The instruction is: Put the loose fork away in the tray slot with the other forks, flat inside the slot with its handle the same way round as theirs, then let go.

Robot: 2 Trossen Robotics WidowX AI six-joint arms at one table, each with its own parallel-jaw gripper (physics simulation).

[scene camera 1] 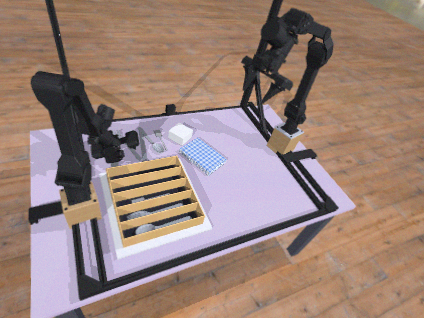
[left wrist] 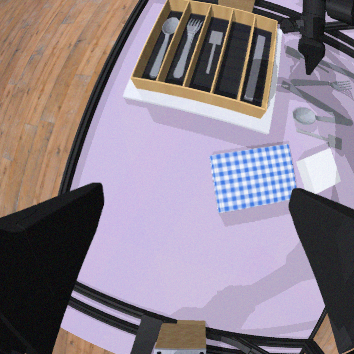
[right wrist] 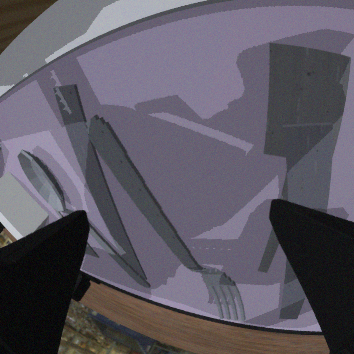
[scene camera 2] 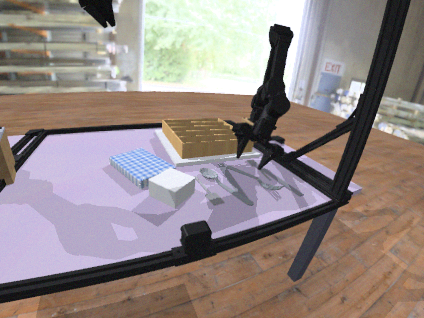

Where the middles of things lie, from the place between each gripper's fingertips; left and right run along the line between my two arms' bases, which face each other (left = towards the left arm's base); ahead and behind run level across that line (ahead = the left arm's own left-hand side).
The wooden cutlery tray (scene camera 1: 148,179) is 260 mm ahead of my right hand, 20 mm to the left of it and 10 mm above it. Also, from my right hand: white block (scene camera 2: 172,187) 270 mm to the left, 30 mm behind.
The white block lies 37 cm below my left hand, 27 cm behind it and 10 cm to the right of it. Also, from my left hand: wooden cutlery tray 36 cm below, 35 cm to the right, 2 cm ahead.
